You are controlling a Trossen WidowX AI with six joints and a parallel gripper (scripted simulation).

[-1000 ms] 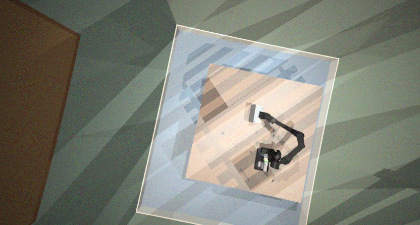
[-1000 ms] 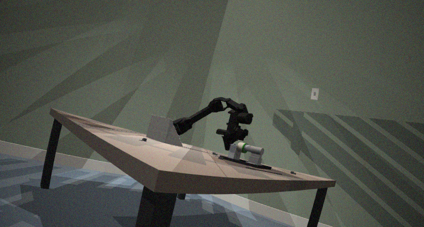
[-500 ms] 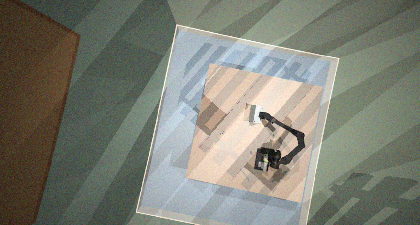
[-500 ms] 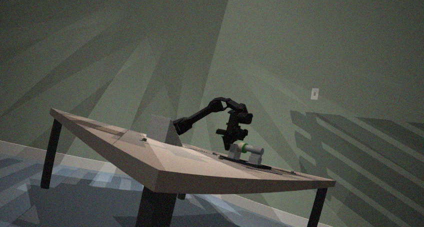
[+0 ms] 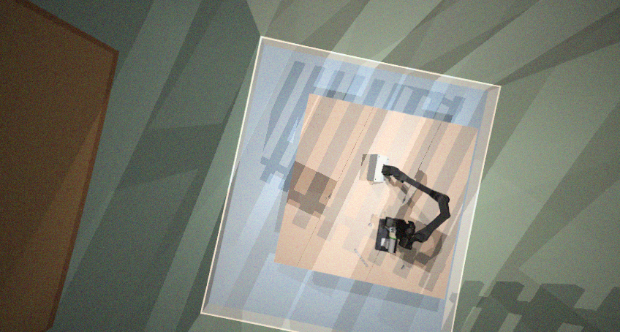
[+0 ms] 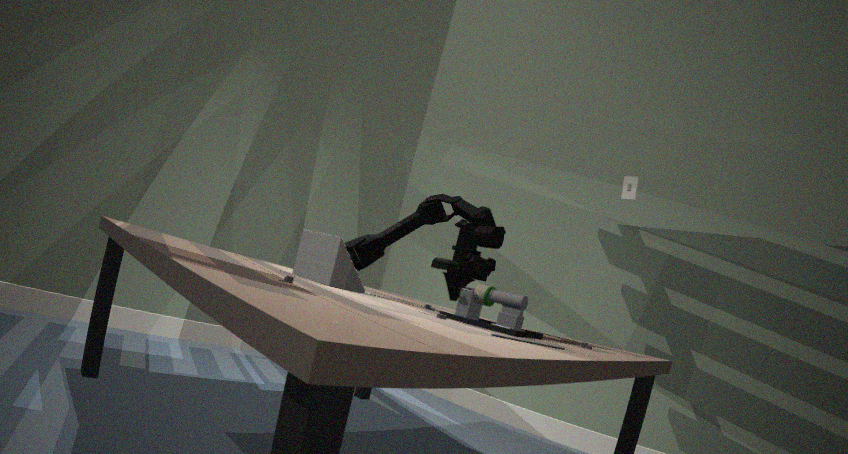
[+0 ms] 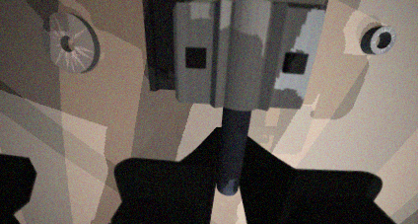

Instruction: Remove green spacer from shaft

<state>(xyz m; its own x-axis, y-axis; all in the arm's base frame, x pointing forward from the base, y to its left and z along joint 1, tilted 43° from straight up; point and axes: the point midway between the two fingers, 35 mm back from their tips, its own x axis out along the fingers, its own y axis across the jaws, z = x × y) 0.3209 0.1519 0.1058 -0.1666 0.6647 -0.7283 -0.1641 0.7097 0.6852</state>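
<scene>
Now: gripper tip 50 mm short of the dark shaft, 10 mm to the right of it and 30 mm below it. The rest, counted from my gripper tip: green spacer: 110 mm ahead, 20 mm to the left, 30 mm above.
</scene>
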